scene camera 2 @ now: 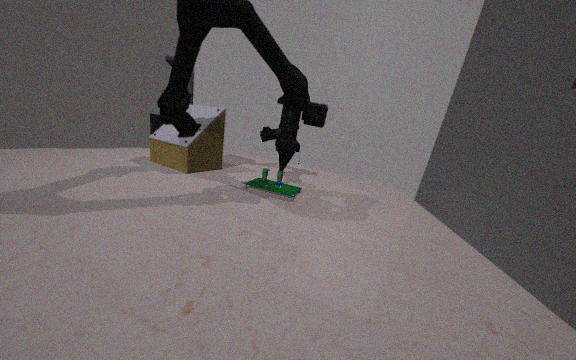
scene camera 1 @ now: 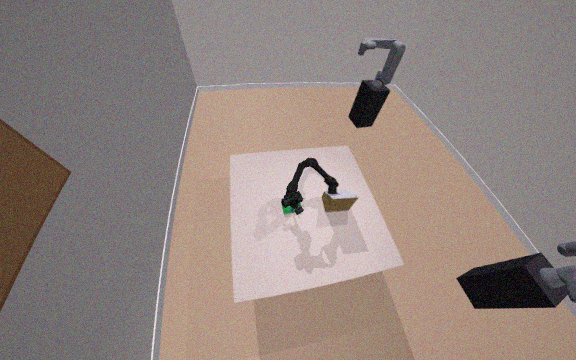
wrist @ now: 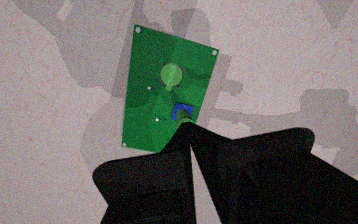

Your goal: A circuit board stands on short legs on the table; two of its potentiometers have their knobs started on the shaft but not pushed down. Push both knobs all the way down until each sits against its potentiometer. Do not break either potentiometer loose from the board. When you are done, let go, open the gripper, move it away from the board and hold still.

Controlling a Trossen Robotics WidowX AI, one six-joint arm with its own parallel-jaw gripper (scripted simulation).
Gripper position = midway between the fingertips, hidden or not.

Note:
In view: the gripper (scene camera 2: 280,170).
The gripper is seen too in the wrist view (wrist: 186,126).

